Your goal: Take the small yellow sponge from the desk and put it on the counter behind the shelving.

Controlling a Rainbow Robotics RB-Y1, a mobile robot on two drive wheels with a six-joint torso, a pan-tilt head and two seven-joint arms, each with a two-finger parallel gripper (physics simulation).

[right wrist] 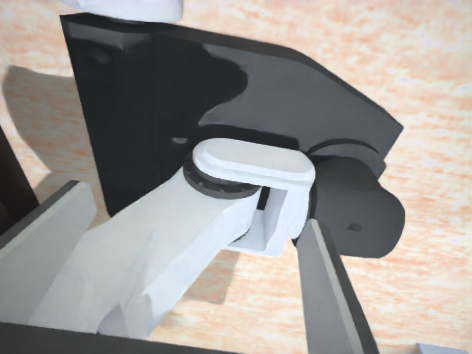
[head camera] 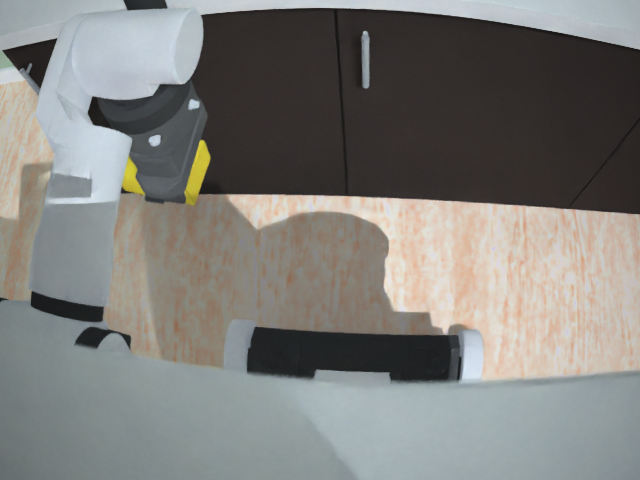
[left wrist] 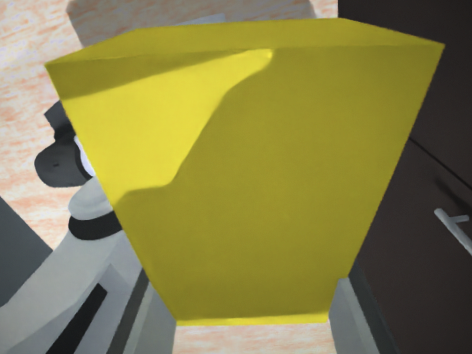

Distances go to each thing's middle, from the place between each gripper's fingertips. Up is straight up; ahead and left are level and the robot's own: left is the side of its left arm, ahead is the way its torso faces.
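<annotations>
My right hand is 310 mm below the small yellow sponge (head camera: 202, 158), 370 mm short of it and 450 mm to the right of it.
The small yellow sponge is 10 mm above my left hand and 30 mm to the left of it.
</annotations>
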